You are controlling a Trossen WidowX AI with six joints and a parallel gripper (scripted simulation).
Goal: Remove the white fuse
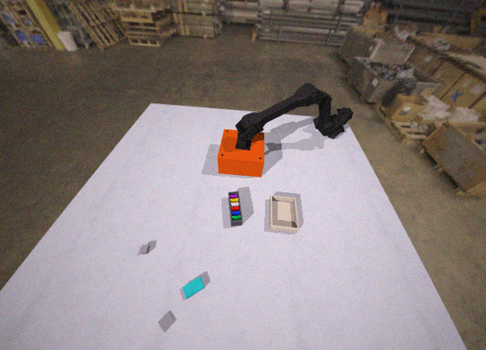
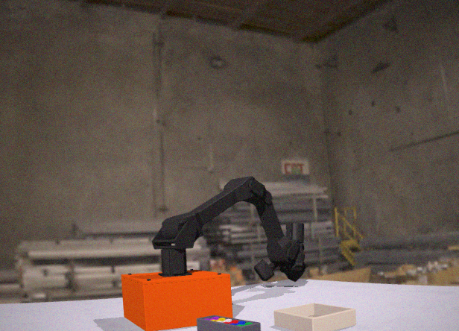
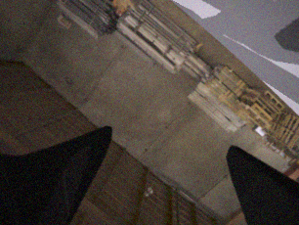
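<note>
My gripper tip is 660 mm short of the white fuse, 440 mm to the left of it and 70 mm above it. Round my gripper tip: beige tray (660 mm ahead, 250 mm to the right, 90 mm below); then red fuse (680 mm ahead, 430 mm to the right, 70 mm below); then yellow fuse (640 mm ahead, 440 mm to the right, 70 mm below).
</note>
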